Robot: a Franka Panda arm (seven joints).
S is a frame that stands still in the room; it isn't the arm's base.
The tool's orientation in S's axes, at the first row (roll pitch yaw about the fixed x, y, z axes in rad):
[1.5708, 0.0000, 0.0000]
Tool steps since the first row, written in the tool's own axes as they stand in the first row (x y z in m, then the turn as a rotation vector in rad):
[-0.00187, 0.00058, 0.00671, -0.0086, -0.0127, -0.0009]
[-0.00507, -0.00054, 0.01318, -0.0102, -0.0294, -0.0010]
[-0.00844, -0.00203, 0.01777, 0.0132, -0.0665, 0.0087]
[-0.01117, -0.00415, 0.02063, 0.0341, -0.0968, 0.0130]
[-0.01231, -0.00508, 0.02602, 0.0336, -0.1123, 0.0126]
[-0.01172, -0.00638, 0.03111, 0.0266, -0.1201, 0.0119]
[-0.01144, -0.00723, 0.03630, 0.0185, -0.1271, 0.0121]
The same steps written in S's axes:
[-0.00187, -0.00671, 0.00058, -0.0086, 0.0009, -0.0127]
[-0.00507, -0.01318, -0.00054, -0.0102, 0.0010, -0.0294]
[-0.00844, -0.01777, -0.00203, 0.0132, -0.0087, -0.0665]
[-0.01117, -0.02063, -0.00415, 0.0341, -0.0130, -0.0968]
[-0.01231, -0.02602, -0.00508, 0.0336, -0.0126, -0.1123]
[-0.01172, -0.03111, -0.00638, 0.0266, -0.0119, -0.1201]
[-0.01144, -0.03630, -0.00723, 0.0185, -0.0121, -0.1271]

